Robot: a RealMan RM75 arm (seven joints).
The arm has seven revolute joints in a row. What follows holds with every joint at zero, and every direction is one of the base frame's.
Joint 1 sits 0.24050 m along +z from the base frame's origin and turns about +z.
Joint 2 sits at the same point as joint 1 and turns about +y.
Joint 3 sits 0.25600 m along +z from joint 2 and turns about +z.
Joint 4 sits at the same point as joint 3 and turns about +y.
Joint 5 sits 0.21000 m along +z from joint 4 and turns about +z.
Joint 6 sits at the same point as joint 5 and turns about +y.
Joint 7 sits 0.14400 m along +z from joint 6 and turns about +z.
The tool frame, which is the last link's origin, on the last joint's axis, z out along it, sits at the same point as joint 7; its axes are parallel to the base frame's.
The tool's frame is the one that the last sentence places.
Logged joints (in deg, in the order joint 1, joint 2, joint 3, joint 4, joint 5, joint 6, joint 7), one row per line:
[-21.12, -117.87, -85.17, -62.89, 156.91, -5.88, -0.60]
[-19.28, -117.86, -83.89, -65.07, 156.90, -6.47, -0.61]
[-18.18, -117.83, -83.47, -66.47, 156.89, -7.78, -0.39]
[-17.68, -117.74, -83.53, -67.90, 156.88, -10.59, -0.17]
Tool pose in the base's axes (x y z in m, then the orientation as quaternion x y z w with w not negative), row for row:
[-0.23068, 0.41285, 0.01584, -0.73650, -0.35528, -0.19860, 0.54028]
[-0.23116, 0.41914, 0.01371, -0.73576, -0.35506, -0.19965, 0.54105]
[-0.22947, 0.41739, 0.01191, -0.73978, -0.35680, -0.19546, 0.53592]
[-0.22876, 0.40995, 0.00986, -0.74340, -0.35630, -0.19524, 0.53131]
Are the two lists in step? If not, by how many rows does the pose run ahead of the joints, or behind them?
The pose runs 2 rows behind the joints: the pose in row i belongs to the joints in row i - 2.
